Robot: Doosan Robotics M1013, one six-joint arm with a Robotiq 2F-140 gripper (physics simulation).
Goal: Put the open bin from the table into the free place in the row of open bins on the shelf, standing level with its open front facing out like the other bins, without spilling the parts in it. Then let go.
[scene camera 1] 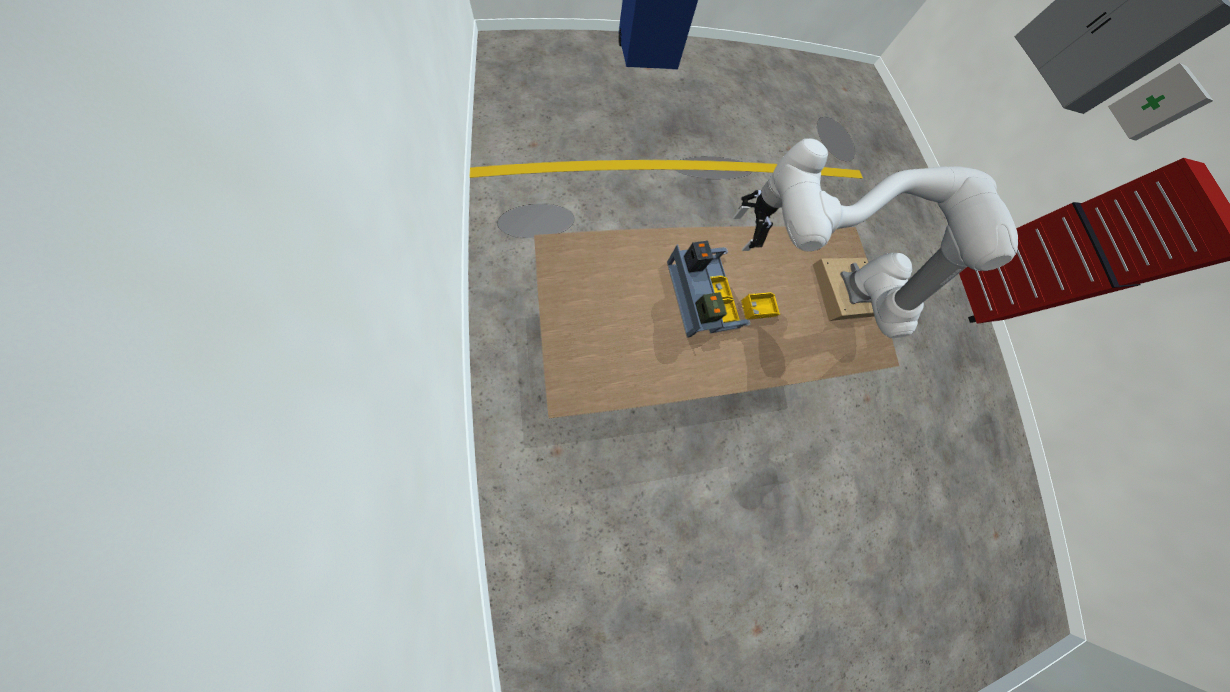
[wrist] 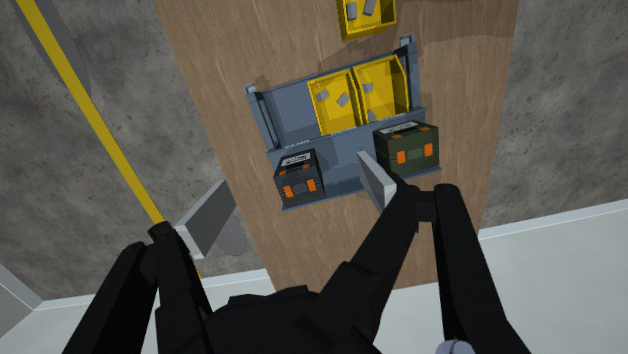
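Seen in the pictures: gripper, between the fingertips: [scene camera 1: 741,233] [wrist: 293,179]; arm's base, origin of its link: [scene camera 1: 858,287].
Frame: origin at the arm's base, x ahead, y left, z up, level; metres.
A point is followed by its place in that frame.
A yellow open bin [scene camera 1: 762,305] {x 0.547, y 0.052, z -0.078 m} [wrist: 375,25] {x 0.651, y 0.078, z -0.006 m} with grey parts in it stands on the table, on the robot's side of the blue-grey shelf [scene camera 1: 686,296] {x 0.979, y 0.035, z 0.033 m} [wrist: 345,184] {x 0.979, y -0.026, z 0.038 m}. It is cut off at the top edge of the wrist view. Two yellow bins [wrist: 336,106] {x 0.802, y -0.012, z -0.072 m} [wrist: 384,90] {x 0.783, y 0.117, z -0.072 m} stand side by side in the shelf's lower row, with grey parts inside. The free place [wrist: 290,112] {x 0.796, y -0.136, z -0.075 m} is at the left end of that row in the wrist view. My gripper [scene camera 1: 743,230] {x 0.828, y -0.108, z 0.296 m} [wrist: 293,179] {x 0.828, y -0.108, z 0.296 m} is open and empty, high above the table near its back edge in the scene view.
A dark case [scene camera 1: 698,255] {x 0.942, y -0.101, z 0.141 m} [wrist: 299,179] {x 0.898, y -0.123, z 0.141 m} and a green case [scene camera 1: 711,307] {x 0.914, y 0.117, z 0.116 m} [wrist: 407,147] {x 0.880, y 0.090, z 0.116 m} with orange latches stand on the shelf's upper level, at opposite ends. The shelf has raised end frames. The arm's wooden base block [scene camera 1: 830,292] {x 0.174, y 0.016, z -0.019 m} stands on the wooden table [scene camera 1: 602,361] {x 1.350, y 0.268, z -0.080 m} [wrist: 200,50] {x 0.616, y -0.321, z -0.081 m}.
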